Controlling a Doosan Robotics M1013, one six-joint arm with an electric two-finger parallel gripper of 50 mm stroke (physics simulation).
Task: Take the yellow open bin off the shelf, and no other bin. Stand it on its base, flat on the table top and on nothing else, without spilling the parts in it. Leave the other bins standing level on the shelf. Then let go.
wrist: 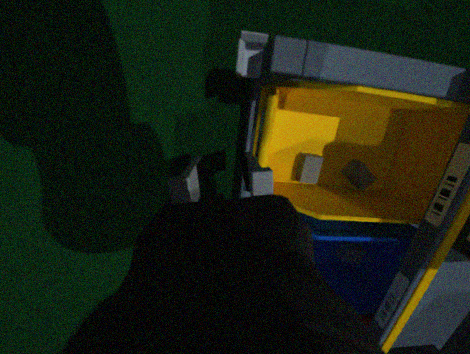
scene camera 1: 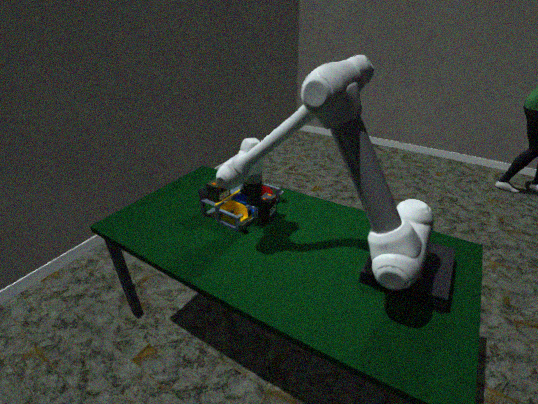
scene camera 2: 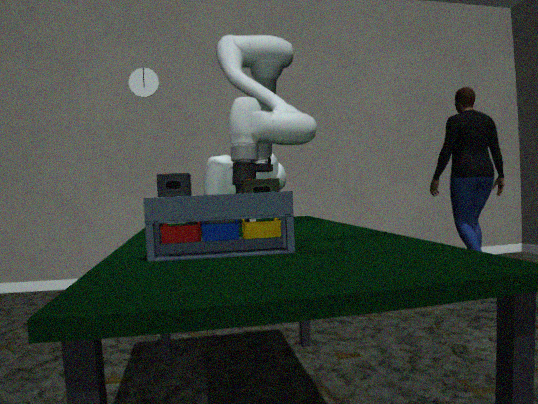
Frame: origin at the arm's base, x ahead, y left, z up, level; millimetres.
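Seen in the pictures: gripper, fingertip midpoint: (wrist: 224, 166) (scene camera 1: 252, 216).
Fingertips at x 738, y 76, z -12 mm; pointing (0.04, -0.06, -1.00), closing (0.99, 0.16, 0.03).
A point is followed by its place in that frame.
The yellow open bin (scene camera 1: 231, 209) @(x 910, y 45, z -45 mm) (scene camera 2: 261, 229) @(x 939, y 86, z -8 mm) (wrist: 365, 117) @(x 887, y 126, z -57 mm) stands in the lower tier of the grey shelf (scene camera 2: 220, 206) @(x 1027, y -26, z 65 mm) (wrist: 350, 64) @(x 810, y 155, z 19 mm), at the right end in scene camera 2. A light block (wrist: 311, 169) @(x 831, y 69, z -42 mm) and a dark part (wrist: 359, 174) @(x 887, y 66, z -42 mm) lie in it. My gripper (wrist: 224, 166) @(x 738, y 76, z -12 mm) is open and empty, pointing down at the shelf's front. In the wrist view one fingertip shows over the bin's front edge near its blue-side corner, the other outside over the table. Their height above the rim cannot be told. The shelf hides the fingertips in scene camera 2.
A blue bin (scene camera 1: 241, 197) @(x 933, y -72, z -33 mm) (scene camera 2: 220, 231) @(x 940, y -28, z -7 mm) (wrist: 357, 265) @(x 936, y -72, z -51 mm) stands beside the yellow one, then a red bin (scene camera 1: 266, 190) @(x 833, y -184, z -8 mm) (scene camera 2: 180, 233) @(x 936, y -137, z -6 mm). Two dark boxes (scene camera 2: 163, 191) @(x 981, y -172, z 110 mm) (scene camera 2: 272, 184) @(x 994, y 115, z 116 mm) stand on the upper tier. The shelf stands on the green table (scene camera 1: 310, 280) @(x 301, y 260, z -66 mm) (scene camera 2: 375, 270) @(x 1327, y 264, z -66 mm). A person (scene camera 2: 471, 150) is beyond the table.
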